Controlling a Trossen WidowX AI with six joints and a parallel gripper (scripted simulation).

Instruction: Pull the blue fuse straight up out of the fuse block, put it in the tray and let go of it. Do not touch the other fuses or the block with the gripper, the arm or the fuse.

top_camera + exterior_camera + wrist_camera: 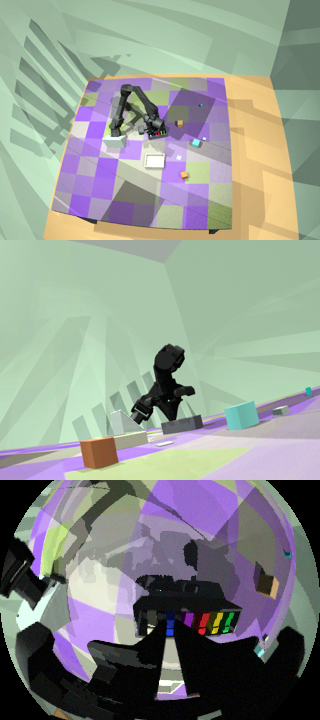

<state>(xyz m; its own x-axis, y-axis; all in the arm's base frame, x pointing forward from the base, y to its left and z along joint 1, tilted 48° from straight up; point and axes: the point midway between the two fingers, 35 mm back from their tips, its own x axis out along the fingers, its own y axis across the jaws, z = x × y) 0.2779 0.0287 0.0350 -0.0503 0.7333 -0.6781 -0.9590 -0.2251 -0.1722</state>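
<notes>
My gripper tip is now 20 cm to the left of the cream tray, 4 cm short of it and 3 cm above it. Also, from my gripper tip: blue fuse 1 cm below; then tan cube 18 cm ahead, 11 cm to the left, 2 cm below; then cyan cube 31 cm ahead, 5 cm to the right, 1 cm below.
</notes>
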